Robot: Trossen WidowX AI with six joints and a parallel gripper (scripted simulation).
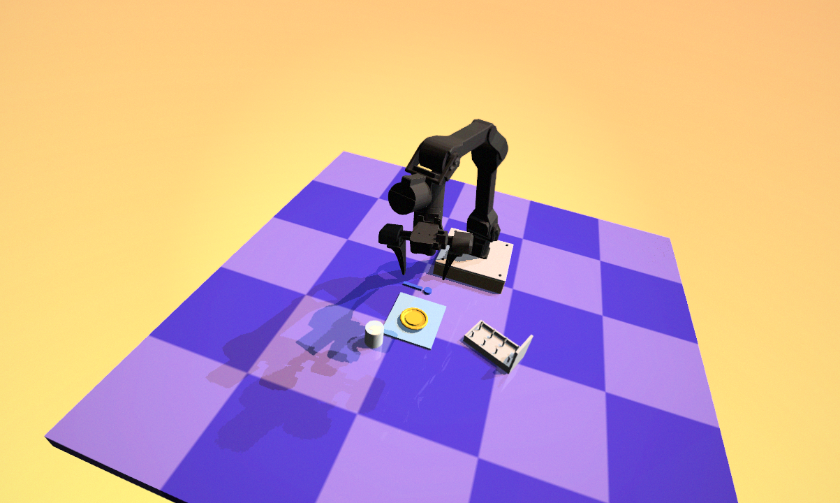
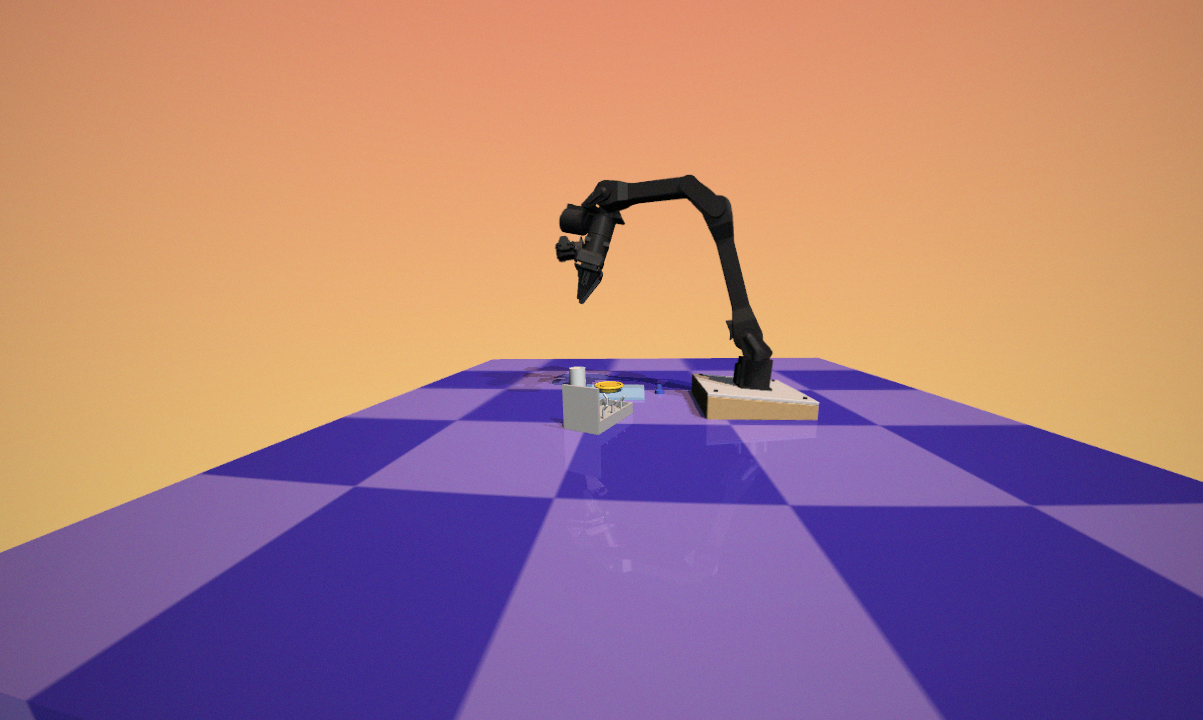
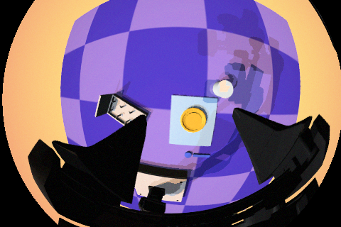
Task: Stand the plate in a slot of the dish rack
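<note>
Right now the yellow plate is 6 cm behind my gripper tip, 2 cm to the right of it and 21 cm below it. Also, from my gripper tip: blue spoon 19 cm behind, 4 cm to the right, 22 cm below; then grey dish rack 7 cm behind, 19 cm to the left, 20 cm below; then white cup 3 cm ahead, 9 cm to the right, 20 cm below.
</note>
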